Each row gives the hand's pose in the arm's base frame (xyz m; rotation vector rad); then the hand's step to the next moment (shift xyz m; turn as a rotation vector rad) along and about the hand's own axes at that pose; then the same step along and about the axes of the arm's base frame.
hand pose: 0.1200 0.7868 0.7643 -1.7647 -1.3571 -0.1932
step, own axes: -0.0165 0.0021 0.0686 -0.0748 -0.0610 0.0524
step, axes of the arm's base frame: -0.0299 0.0368 -0.0523 -0.1000 -0.0146 -0.0429
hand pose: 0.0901 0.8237 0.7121 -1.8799 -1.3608 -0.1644
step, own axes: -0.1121 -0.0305 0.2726 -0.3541 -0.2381 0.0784
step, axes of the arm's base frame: -0.1622 0.0991 -0.2274 -0.3747 -0.1864 -0.1145
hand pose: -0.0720 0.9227 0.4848 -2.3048 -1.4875 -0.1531
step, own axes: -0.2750 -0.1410 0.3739 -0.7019 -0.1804 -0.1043
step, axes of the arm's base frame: -0.2886 -0.0415 -0.3877 -0.4511 -0.5729 -0.0657
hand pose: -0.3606 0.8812 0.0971 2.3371 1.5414 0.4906
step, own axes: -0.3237 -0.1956 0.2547 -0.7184 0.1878 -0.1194
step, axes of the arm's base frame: -0.1679 -0.2395 -0.3498 -0.1614 -0.7274 0.1025
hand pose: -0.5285 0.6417 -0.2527 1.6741 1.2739 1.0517
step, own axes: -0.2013 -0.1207 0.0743 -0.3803 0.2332 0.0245
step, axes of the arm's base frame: -0.0042 -0.1784 -0.1696 0.0413 -0.4205 0.1452
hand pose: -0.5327 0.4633 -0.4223 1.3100 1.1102 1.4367
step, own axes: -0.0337 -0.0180 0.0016 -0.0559 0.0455 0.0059
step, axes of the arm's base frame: 0.0044 -0.0287 -0.0248 0.0080 -0.0642 0.0324
